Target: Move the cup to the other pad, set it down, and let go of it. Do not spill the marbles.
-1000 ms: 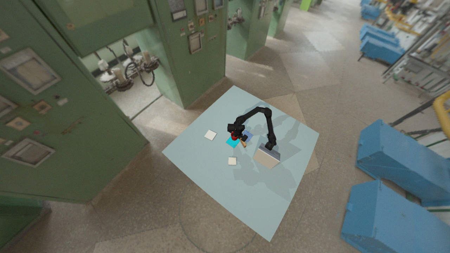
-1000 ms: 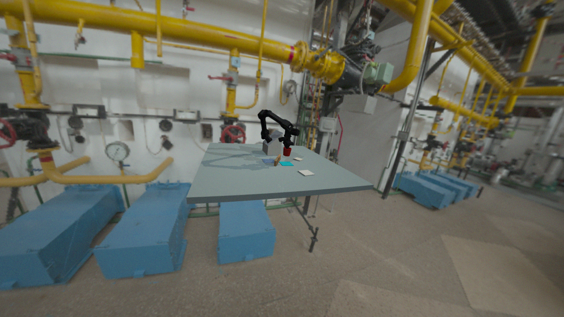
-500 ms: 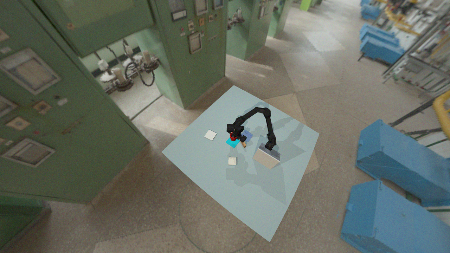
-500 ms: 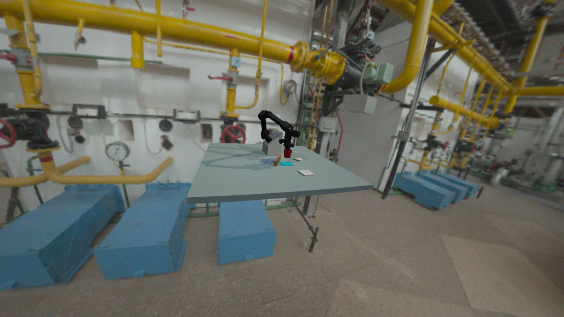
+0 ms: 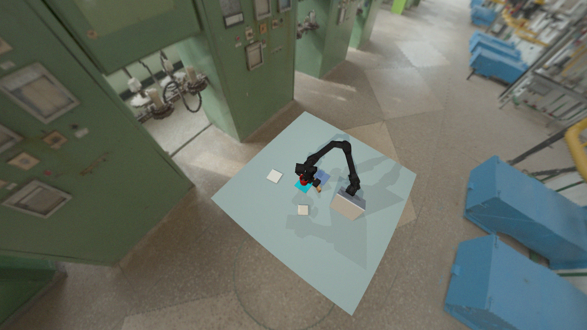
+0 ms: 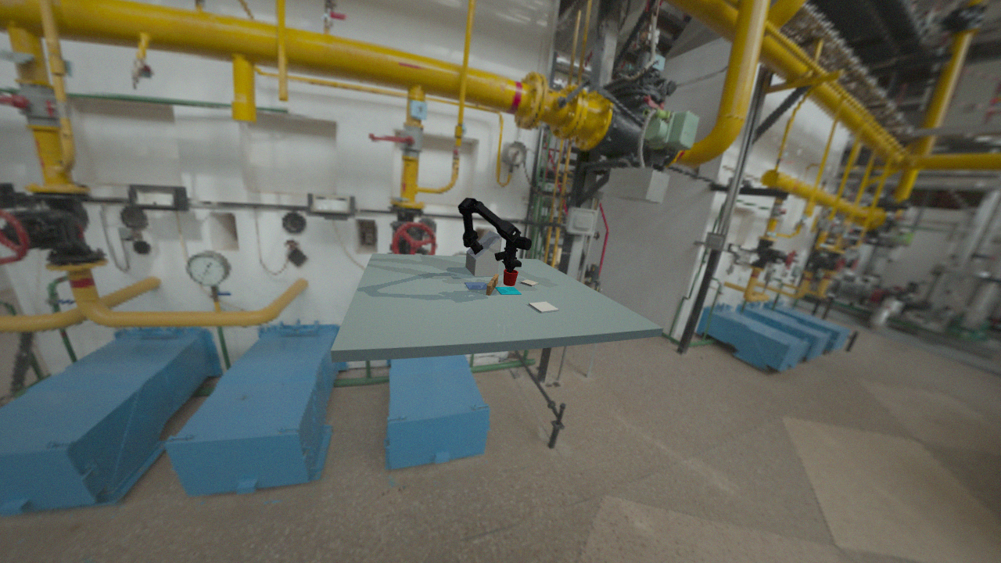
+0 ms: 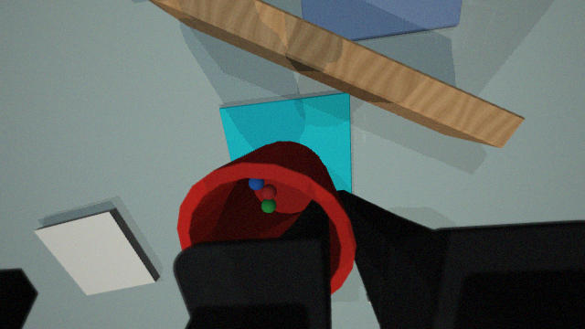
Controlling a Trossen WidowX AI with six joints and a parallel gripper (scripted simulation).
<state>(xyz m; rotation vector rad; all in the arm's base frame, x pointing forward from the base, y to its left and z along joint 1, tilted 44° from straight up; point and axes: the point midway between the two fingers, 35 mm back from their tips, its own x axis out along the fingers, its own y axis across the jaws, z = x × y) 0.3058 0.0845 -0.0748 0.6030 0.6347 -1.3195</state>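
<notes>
Right now my gripper tip is 1 cm past the wooden bar, 8 cm to the left of it and 6 cm above it. Round my gripper tip: red cup 3 cm ahead; blue pad 4 cm behind, 15 cm to the right, 8 cm below.
</notes>
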